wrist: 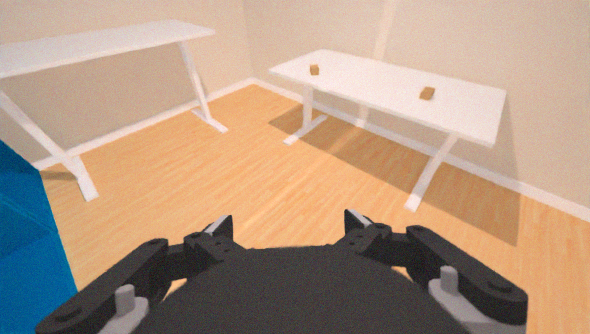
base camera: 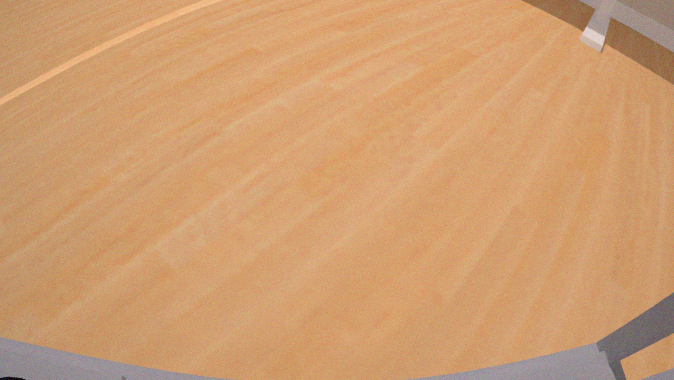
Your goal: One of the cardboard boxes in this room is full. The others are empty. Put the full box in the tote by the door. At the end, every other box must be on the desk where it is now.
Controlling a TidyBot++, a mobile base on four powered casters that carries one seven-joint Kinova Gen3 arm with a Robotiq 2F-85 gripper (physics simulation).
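Places are measured from the arm's base along level axes (x ahead, y left, z up), in centimetres.
Pixels of known places: gripper, fingertip midpoint: [wrist: 289,224].
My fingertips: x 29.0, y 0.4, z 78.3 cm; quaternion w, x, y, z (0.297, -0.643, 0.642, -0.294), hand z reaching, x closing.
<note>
Ahead of a thing's pixels: the offset from my fingertips to its top centre. "pt": to the spot under its first point. Level surfaces: height alone.
Two small brown cardboard boxes stand apart on a white desk {dz -45.9 cm} [wrist: 380,79] in the wrist view: one box {dx +156.8, dy -23.2, dz -40.9 cm} [wrist: 314,69] near its left end, the other box {dx +112.2, dy -89.4, dz -40.9 cm} [wrist: 426,93] toward its right end. Whether either is full cannot be told. A blue container [wrist: 30,235], which may be the tote, shows in part at the left edge of the wrist view. My gripper [wrist: 289,224] is open and empty, well short of the desk and to the right of the blue container. The boxes do not show in the base camera view.
A second white desk [wrist: 120,42] stands against the wall at the left. The right desk's legs end in floor feet {pt dx +80.3, dy -94.2, dz -115.4 cm} [wrist: 412,202]. In the base camera view, a white desk foot {pt dx +76.4, dy -91.2, dz -115.4 cm} [base camera: 593,39] is at the upper right, and a grey frame part [base camera: 645,320] is at the lower right.
</note>
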